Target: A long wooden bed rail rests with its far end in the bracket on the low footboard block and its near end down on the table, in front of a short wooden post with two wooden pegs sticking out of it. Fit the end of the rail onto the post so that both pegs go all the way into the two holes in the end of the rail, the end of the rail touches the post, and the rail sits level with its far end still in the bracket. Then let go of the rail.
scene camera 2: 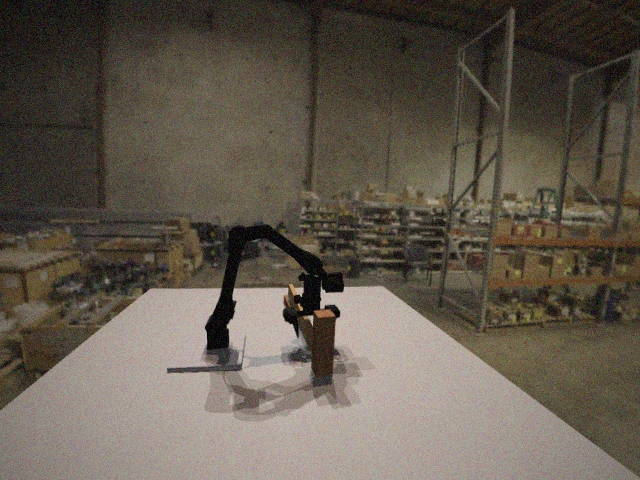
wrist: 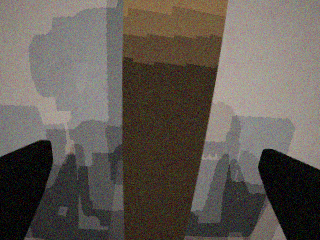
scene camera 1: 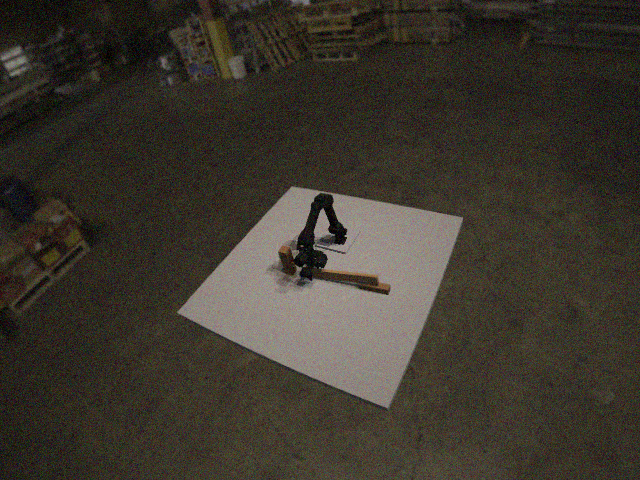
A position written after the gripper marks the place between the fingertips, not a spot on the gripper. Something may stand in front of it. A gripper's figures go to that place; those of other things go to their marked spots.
Labels:
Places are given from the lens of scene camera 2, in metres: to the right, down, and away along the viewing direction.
gripper (scene camera 2: 311, 336): -0.03, 0.33, 0.97
wooden post (scene camera 2: 323, 339): 0.01, 0.27, 0.78

